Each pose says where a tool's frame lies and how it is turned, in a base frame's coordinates. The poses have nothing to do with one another.
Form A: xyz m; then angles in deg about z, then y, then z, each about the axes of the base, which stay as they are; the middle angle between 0 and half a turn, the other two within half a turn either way.
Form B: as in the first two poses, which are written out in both.
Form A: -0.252, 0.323, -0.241, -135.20, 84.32, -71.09
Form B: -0.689, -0.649, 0.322, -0.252; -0.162, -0.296, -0.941, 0.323; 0.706, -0.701, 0.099, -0.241; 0, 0, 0, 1
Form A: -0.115, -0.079, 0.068, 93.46, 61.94, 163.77
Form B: -0.252, 0.468, -0.847, -0.115; -0.966, -0.073, 0.247, -0.079; 0.053, 0.881, 0.470, 0.068; 0, 0, 0, 1
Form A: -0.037, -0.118, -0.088, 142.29, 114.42, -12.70
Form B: 0.454, 0.073, 0.888, -0.037; 0.525, -0.827, -0.200, -0.118; 0.720, 0.557, -0.413, -0.088; 0, 0, 0, 1
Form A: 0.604, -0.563, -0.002, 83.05, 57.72, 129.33
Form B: -0.809, 0.242, -0.536, 0.604; -0.579, -0.487, 0.654, -0.563; -0.102, 0.839, 0.534, -0.002; 0, 0, 0, 1
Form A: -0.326, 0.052, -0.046, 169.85, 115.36, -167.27
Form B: -0.372, -0.291, -0.881, -0.326; -0.265, 0.944, -0.199, 0.052; 0.889, 0.159, -0.428, -0.046; 0, 0, 0, 1
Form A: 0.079, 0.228, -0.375, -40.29, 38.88, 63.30
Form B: 0.845, -0.455, 0.282, 0.079; 0.240, 0.792, 0.561, 0.228; -0.479, -0.406, 0.778, -0.375; 0, 0, 0, 1
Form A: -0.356, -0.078, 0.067, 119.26, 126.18, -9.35
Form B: 0.426, 0.429, 0.796, -0.356; 0.814, -0.566, -0.131, -0.078; 0.395, 0.704, -0.590, 0.067; 0, 0, 0, 1
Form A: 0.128, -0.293, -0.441, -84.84, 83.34, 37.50
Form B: 0.615, 0.037, 0.788, 0.128; -0.784, 0.142, 0.605, -0.293; -0.089, -0.989, 0.116, -0.441; 0, 0, 0, 1
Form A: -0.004, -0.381, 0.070, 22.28, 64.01, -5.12
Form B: 0.438, -0.083, 0.895, -0.004; 0.341, 0.936, -0.080, -0.381; -0.832, 0.341, 0.438, 0.070; 0, 0, 0, 1
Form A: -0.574, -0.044, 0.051, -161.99, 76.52, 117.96
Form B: 0.377, 0.806, -0.456, -0.574; -0.051, 0.510, 0.859, -0.044; 0.925, -0.301, 0.233, 0.051; 0, 0, 0, 1
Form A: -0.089, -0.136, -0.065, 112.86, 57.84, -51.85
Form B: 0.597, -0.608, 0.523, -0.089; 0.732, 0.146, -0.666, -0.136; 0.329, 0.780, 0.532, -0.065; 0, 0, 0, 1
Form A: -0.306, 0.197, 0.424, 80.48, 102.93, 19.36
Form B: -0.362, 0.153, 0.920, -0.306; 0.918, 0.229, 0.323, 0.197; -0.161, 0.961, -0.224, 0.424; 0, 0, 0, 1
